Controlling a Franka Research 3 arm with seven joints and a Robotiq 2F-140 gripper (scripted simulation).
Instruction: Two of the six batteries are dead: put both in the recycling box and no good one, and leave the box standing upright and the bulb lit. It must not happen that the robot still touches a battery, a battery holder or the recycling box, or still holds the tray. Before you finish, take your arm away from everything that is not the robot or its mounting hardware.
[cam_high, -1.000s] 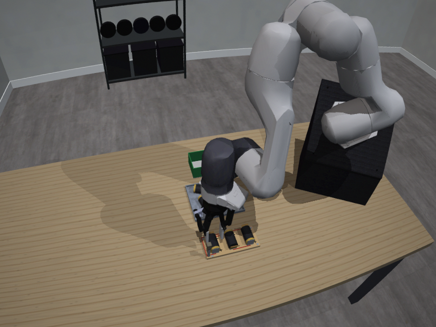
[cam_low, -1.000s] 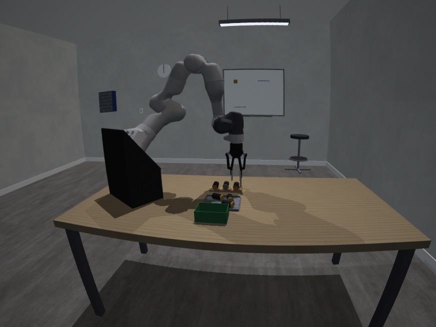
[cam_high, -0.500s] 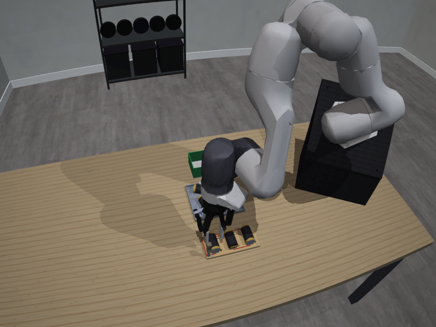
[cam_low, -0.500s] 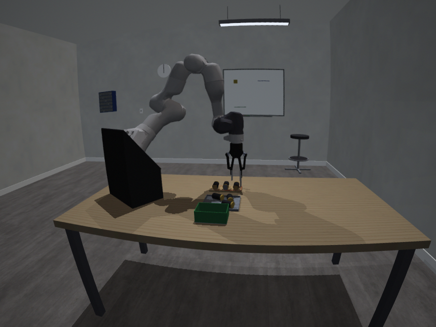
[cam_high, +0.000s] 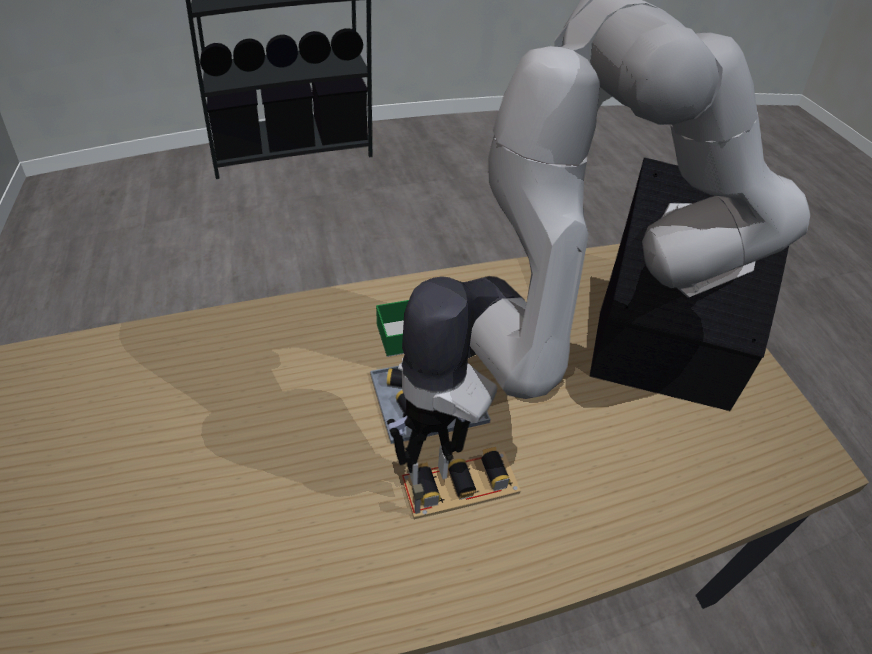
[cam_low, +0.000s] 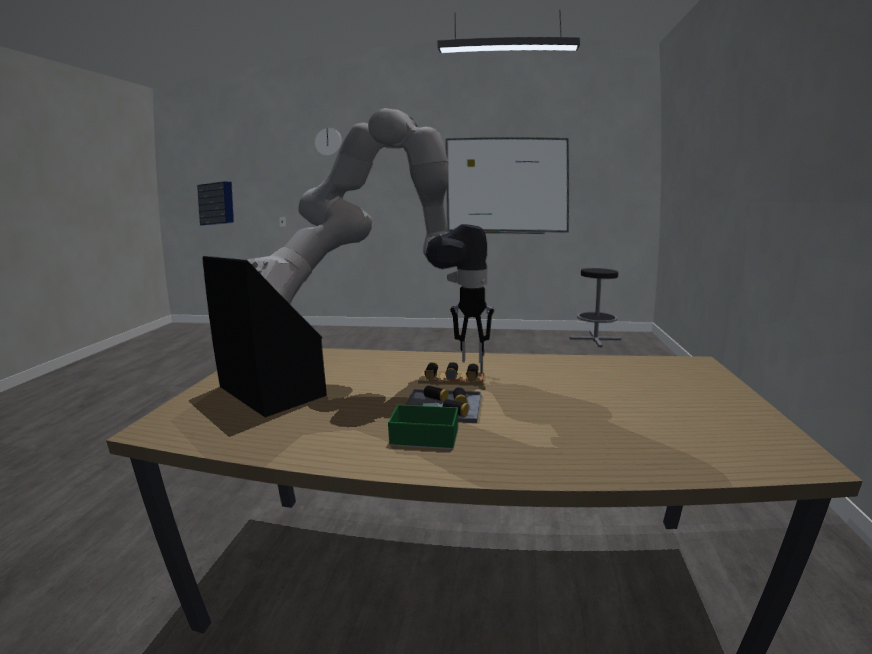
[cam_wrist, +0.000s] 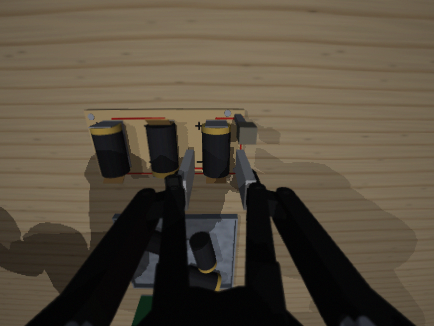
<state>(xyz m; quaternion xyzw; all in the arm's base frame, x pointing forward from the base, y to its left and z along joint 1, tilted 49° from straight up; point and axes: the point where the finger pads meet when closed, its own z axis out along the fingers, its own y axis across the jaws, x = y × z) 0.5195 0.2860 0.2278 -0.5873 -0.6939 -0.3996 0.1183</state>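
The bulb is 20 mm ahead of my hand, 40 mm to the left of it and 10 mm below it. Also, from my hand: grey tray: 220 mm to the right, 90 mm below; wooden holder board: 60 mm behind, 20 mm to the right, 90 mm below; thin post: 20 mm ahead, 40 mm to the left, 50 mm below.
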